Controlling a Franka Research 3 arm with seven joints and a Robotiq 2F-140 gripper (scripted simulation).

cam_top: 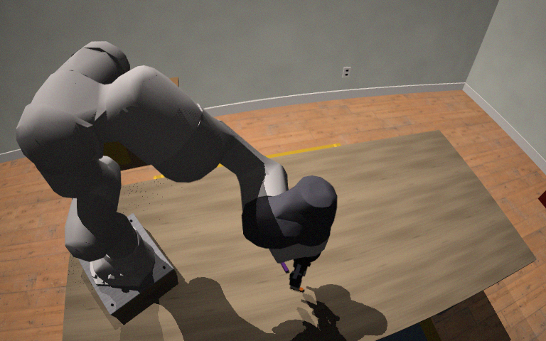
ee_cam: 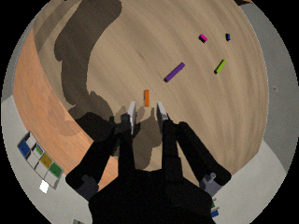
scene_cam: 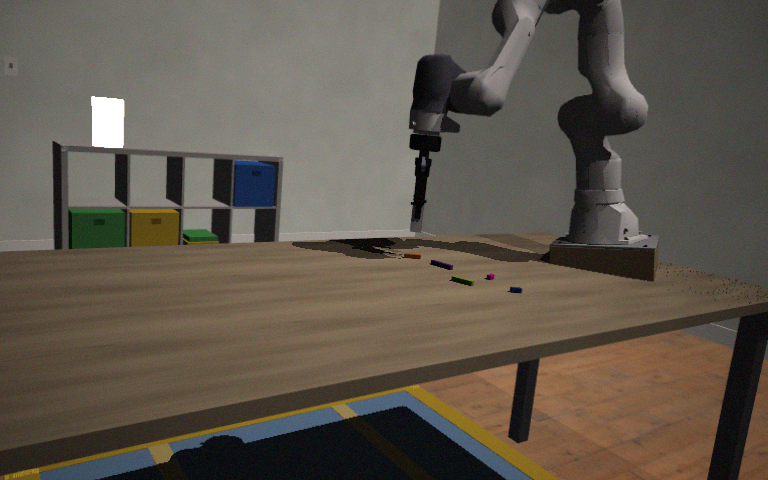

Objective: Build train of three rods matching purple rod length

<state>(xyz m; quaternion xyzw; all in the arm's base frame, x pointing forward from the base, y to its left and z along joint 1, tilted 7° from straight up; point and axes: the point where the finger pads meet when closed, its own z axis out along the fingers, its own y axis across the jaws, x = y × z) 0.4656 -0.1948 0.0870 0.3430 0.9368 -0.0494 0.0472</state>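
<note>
My gripper is now 10 cm above the orange rod. The rest, counted from my hand: lime rod (5 cm ahead, 22 cm to the left, 10 cm below); magenta rod (4 cm behind, 22 cm to the left, 10 cm below); purple rod (1 cm behind, 9 cm to the left, 10 cm below).
</note>
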